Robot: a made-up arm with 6 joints.
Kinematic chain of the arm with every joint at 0, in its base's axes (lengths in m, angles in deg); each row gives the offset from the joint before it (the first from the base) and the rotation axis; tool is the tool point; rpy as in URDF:
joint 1: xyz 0 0 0.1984 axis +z
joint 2: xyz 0 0 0 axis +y
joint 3: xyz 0.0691 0 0.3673 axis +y
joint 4: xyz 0.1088 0 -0.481 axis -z
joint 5: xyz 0 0 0 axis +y
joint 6: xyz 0.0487 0 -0.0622 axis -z
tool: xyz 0 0 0 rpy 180 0 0
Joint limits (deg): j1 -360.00..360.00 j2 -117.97..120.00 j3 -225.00..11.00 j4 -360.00..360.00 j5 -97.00..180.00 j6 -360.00..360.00
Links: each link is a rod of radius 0.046 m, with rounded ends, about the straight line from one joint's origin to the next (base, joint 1, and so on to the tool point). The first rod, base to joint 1, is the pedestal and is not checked.
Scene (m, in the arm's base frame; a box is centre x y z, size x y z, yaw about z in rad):
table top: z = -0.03
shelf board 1: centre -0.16 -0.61 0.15 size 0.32 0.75 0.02 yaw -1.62
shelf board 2: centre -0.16 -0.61 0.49 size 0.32 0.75 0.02 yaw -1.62
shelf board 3: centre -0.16 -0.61 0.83 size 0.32 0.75 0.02 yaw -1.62
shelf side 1: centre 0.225 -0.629 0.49 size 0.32 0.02 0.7 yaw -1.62
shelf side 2: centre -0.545 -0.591 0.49 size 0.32 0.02 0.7 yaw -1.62
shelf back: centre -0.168 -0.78 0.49 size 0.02 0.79 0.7 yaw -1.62
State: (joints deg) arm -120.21 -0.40 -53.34 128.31 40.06 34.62
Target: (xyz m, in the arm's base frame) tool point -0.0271 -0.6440 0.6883
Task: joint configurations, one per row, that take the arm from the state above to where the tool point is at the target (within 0.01 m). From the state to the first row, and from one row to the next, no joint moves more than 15 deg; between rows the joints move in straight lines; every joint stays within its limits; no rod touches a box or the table.
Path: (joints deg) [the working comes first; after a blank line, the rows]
Joints at the target: -93.18 2.91 -94.02 128.90 46.16 34.62
Straight joint move there: touches shelf board 2.

1: -126.01 -13.34 -41.05 128.40 37.25 34.62
2: -131.81 -26.28 -28.76 128.50 34.43 34.62
3: -118.72 -34.06 -35.70 128.50 36.60 34.62
4: -105.63 -41.84 -42.64 128.51 38.78 34.62
5: -92.53 -49.61 -49.58 128.51 40.95 34.62
6: -92.70 -36.48 -60.69 128.61 42.25 34.62
7: -92.86 -23.35 -71.80 128.71 43.55 34.62
8: -93.02 -10.22 -82.91 128.80 44.86 34.62
9: -93.18 2.91 -94.02 128.90 46.16 34.62

